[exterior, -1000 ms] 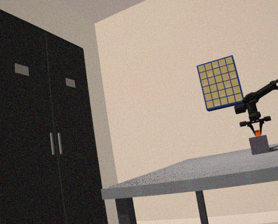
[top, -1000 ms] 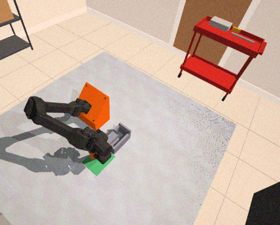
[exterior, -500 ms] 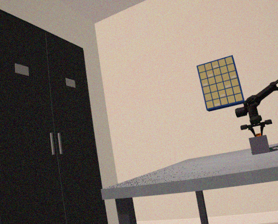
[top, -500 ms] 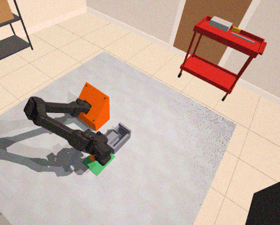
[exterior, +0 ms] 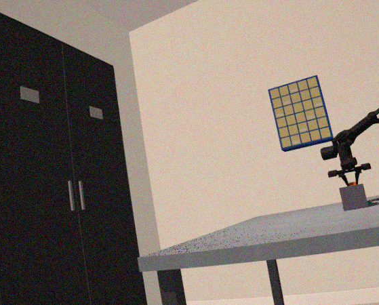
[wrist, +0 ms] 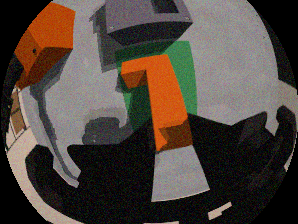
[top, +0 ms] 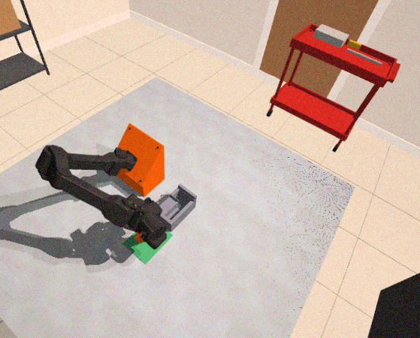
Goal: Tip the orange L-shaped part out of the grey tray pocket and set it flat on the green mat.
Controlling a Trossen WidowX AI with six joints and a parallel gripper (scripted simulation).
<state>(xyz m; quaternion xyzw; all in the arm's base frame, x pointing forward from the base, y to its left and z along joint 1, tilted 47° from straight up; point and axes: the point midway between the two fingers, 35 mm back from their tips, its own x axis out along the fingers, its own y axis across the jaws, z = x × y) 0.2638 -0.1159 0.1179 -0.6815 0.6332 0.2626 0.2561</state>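
Right now my gripper tip is 2 cm past the orange L-shaped part, 3 cm to the right of it and 3 cm above it. From my gripper tip the other things lie so: green mat 2 cm to the left, 8 cm below; then tray 1 cm behind, 18 cm to the left, 8 cm below.
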